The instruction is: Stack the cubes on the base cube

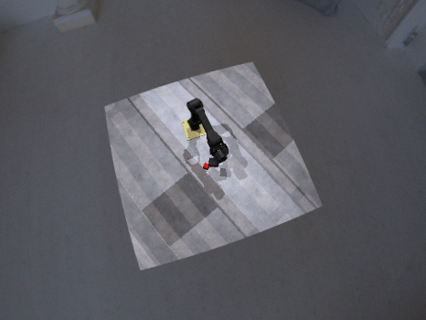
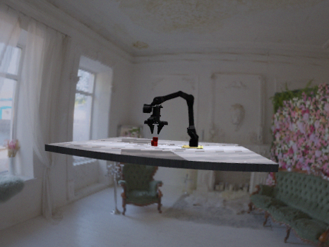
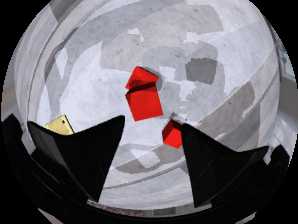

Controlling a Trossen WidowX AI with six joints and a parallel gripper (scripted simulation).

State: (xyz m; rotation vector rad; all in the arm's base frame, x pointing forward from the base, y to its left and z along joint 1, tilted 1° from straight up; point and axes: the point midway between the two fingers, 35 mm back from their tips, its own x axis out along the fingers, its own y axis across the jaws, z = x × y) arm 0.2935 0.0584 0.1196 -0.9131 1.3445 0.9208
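My gripper tip is 20 mm short of the red cube, 70 mm to the left of it and 70 mm above it.
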